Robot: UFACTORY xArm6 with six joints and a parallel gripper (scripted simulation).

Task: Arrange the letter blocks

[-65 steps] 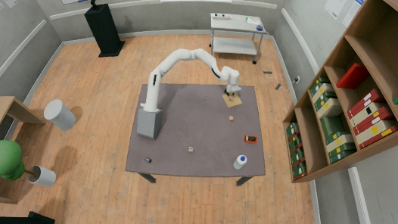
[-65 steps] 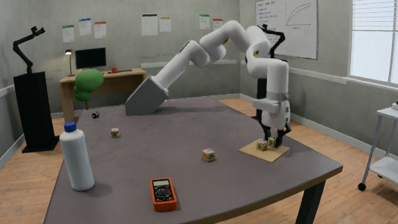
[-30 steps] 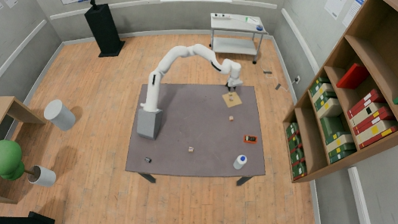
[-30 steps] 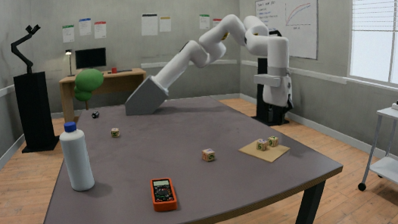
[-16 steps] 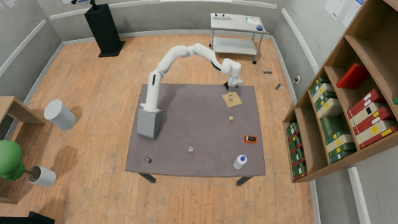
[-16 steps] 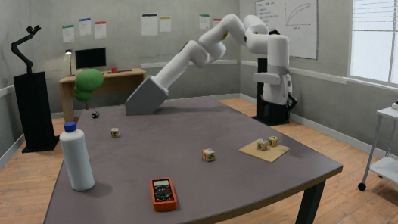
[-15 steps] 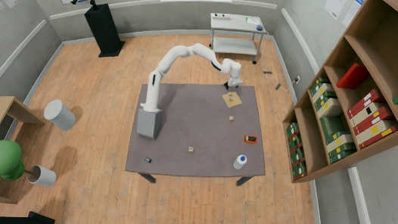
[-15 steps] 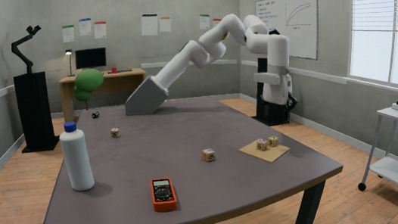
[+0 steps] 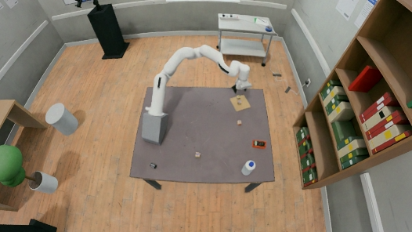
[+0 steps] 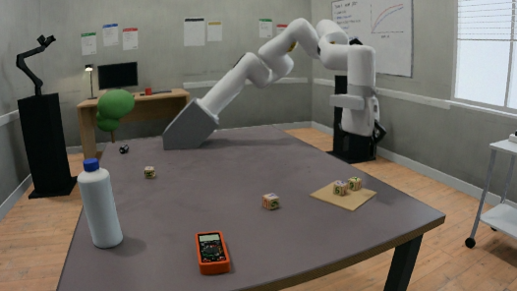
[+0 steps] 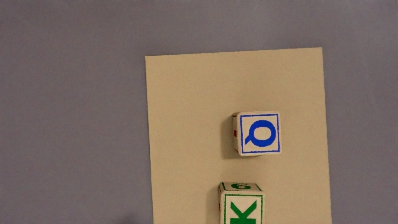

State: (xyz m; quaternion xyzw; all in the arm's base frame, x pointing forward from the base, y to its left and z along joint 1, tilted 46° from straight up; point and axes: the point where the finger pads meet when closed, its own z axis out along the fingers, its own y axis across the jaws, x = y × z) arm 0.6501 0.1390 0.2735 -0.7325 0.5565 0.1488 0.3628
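The tan mat is 11 cm below my hand, 5 cm to the right of it and 2 cm ahead of it. From my hand the other things lie so: black object 67 cm to the right, 65 cm behind, 10 cm below; then white bottle 66 cm to the right, 6 cm ahead, 3 cm below.
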